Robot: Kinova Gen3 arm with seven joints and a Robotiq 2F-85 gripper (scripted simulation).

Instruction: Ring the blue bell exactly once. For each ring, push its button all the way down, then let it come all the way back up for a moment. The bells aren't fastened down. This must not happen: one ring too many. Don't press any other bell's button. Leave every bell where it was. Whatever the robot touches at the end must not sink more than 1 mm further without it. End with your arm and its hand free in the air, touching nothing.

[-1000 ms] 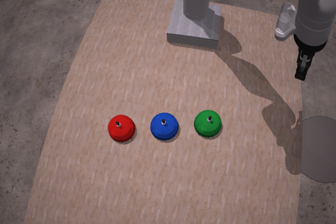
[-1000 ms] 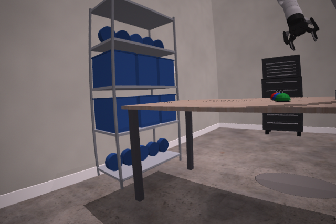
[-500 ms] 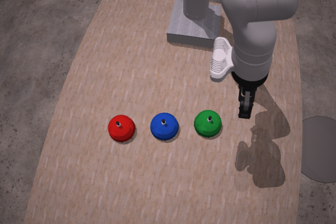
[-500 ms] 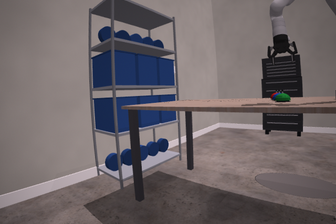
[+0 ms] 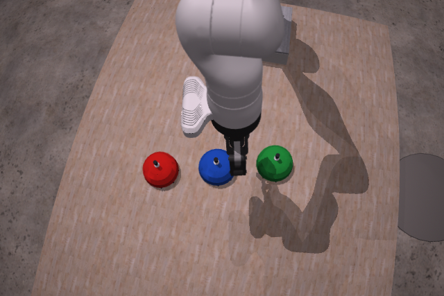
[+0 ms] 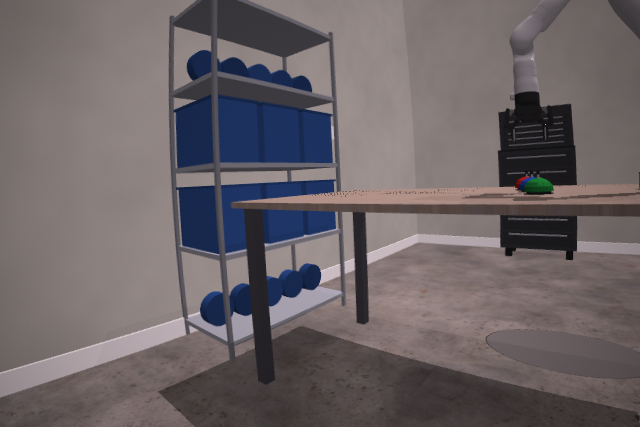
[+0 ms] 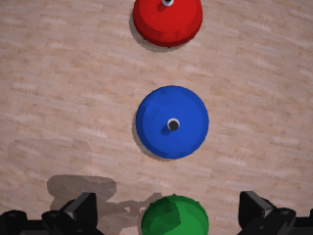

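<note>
My gripper is now 130 mm above the blue bell, 40 mm to the left of it and 10 mm short of it. Round my hand: green bell (130 mm below, 80 mm to the left, 40 mm behind); then red bell (160 mm to the right, 130 mm below, 60 mm ahead).
</note>
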